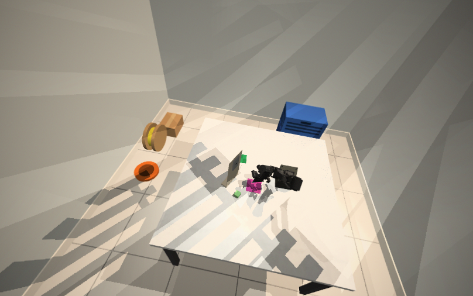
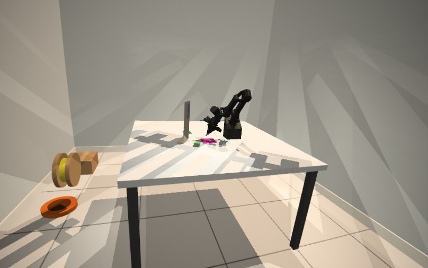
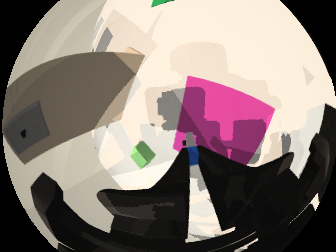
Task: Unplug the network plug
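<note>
The magenta marked square is 10 mm behind my gripper tip and 60 mm below it. From my gripper tip the other things lie so: upright panel 180 mm ahead, 40 mm to the right, 90 mm above; then green cube 130 mm ahead, 100 mm to the left, 50 mm below; then blue network plug right at my gripper tip.
</note>
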